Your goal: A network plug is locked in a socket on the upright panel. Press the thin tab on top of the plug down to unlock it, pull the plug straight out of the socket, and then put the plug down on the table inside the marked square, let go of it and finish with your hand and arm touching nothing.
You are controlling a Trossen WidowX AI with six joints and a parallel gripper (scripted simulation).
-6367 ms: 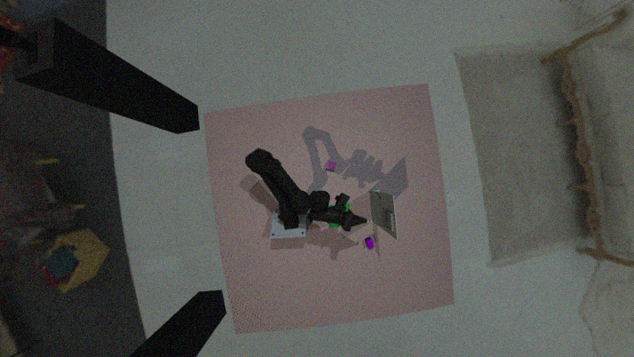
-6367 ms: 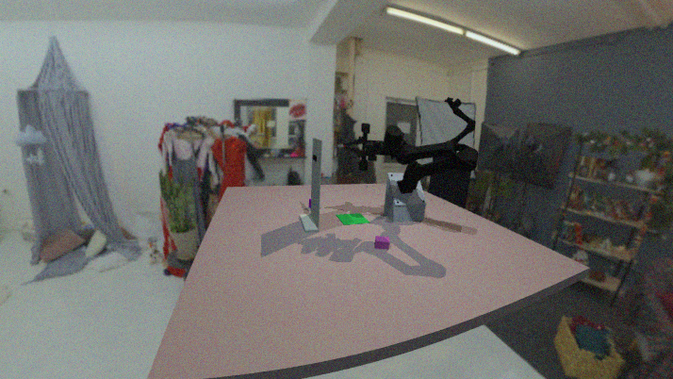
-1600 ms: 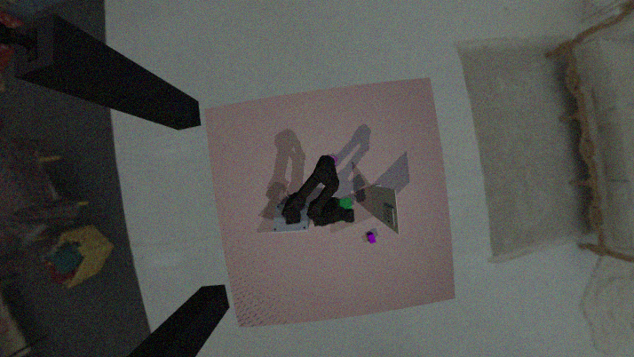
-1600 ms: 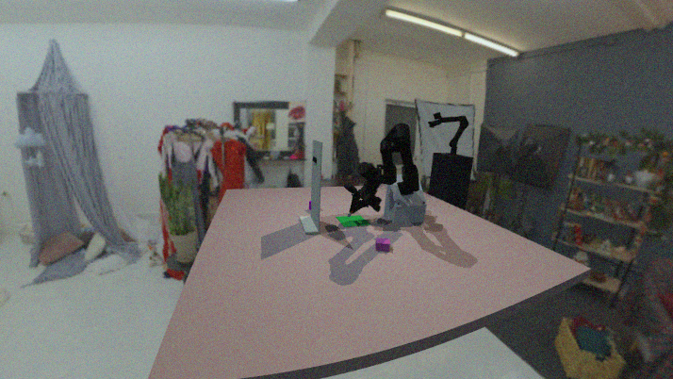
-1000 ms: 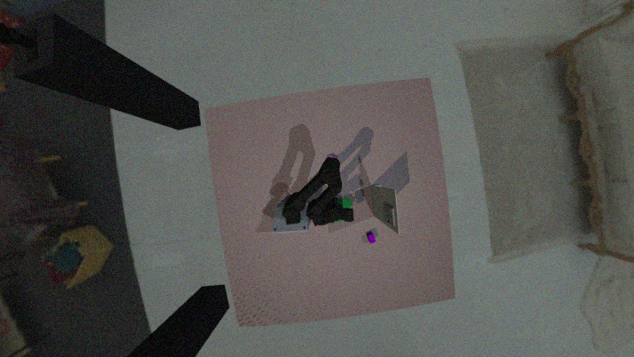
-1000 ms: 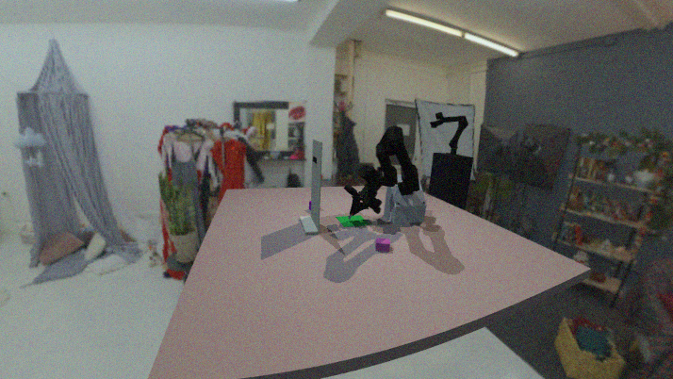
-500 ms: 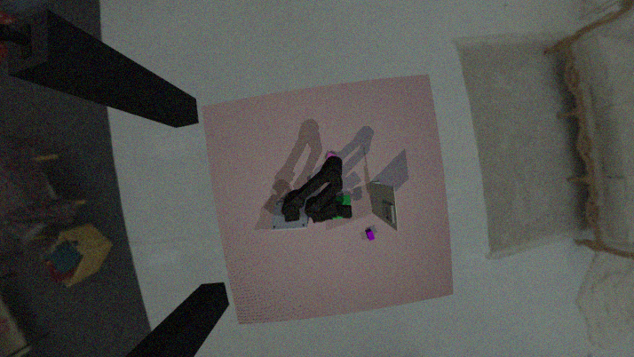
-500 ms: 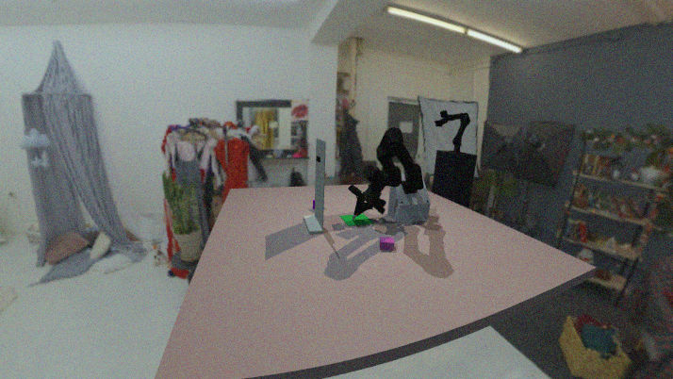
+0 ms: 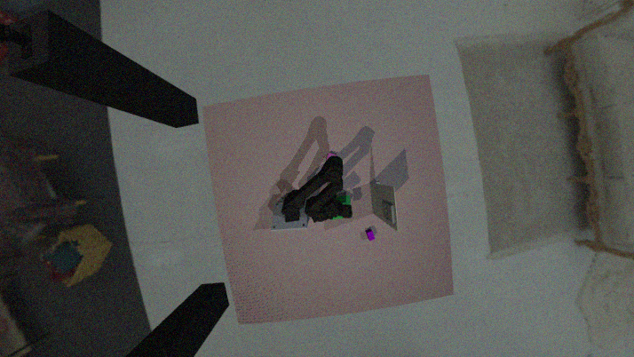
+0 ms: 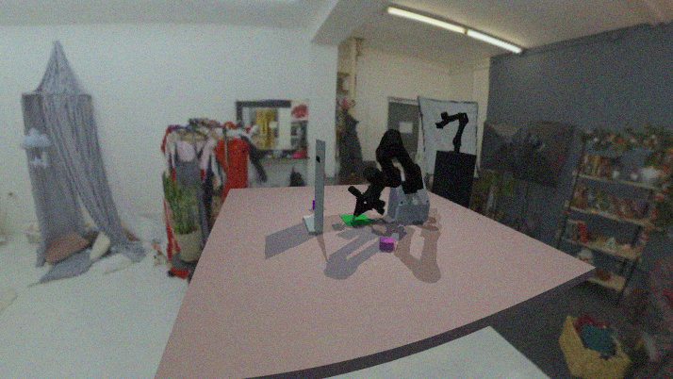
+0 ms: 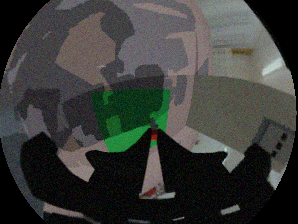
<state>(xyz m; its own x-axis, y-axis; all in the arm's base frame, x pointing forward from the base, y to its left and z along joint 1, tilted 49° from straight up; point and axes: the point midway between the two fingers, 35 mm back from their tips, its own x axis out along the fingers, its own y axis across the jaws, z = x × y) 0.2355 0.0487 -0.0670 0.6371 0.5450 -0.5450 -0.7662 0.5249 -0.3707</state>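
The green marked square lies 2 cm below my gripper tip and 1 cm behind it. Also, from my gripper tip: purple block: 27 cm to the left, 2 cm behind, 1 cm below; then grey upright panel: 18 cm ahead, 14 cm above, 1 cm to the left.
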